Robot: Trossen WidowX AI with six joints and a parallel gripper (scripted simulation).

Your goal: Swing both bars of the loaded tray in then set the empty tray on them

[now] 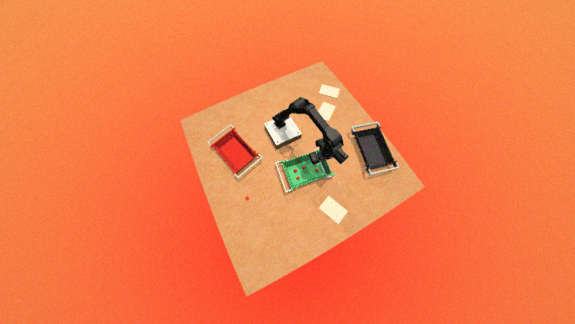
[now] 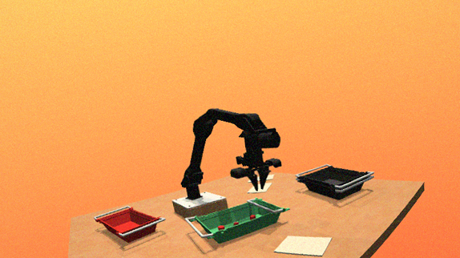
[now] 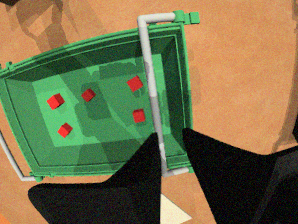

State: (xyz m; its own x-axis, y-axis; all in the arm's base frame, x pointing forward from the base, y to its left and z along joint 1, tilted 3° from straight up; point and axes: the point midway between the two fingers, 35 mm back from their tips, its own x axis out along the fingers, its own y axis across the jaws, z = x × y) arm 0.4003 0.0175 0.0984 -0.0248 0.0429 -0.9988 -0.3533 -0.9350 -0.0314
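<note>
The red tray lies 440 mm behind my gripper tip, 380 mm to the right of it and 80 mm below it. From my gripper tip the other things lie so: red block (500 mm to the right, 130 mm behind, 120 mm below).
</note>
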